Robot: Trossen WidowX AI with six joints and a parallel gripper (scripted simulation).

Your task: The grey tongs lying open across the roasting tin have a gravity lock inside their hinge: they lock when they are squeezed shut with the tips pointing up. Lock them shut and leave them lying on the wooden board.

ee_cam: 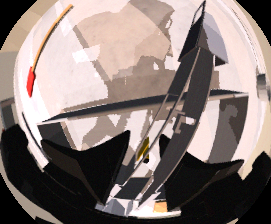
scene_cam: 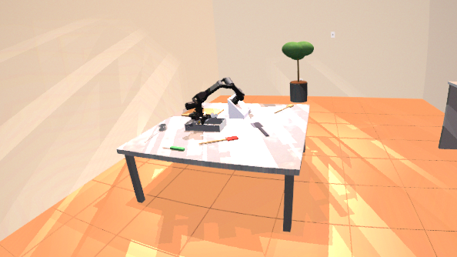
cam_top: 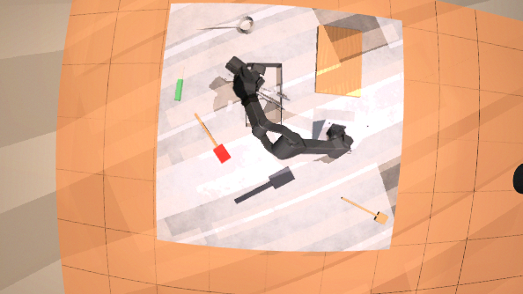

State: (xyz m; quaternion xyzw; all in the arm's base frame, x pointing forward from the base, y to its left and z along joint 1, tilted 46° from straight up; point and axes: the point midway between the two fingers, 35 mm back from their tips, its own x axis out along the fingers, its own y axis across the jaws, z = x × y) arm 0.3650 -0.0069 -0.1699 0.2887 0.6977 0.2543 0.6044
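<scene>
The grey roasting tin is 50 mm behind my gripper tip and 20 mm to the left of it. Also, from my gripper tip: wooden board (400 mm behind, 240 mm to the right, 20 mm below); red spatula (150 mm ahead, 280 mm to the left, 20 mm below); dark spatula (140 mm behind, 450 mm to the left, 30 mm below).
</scene>
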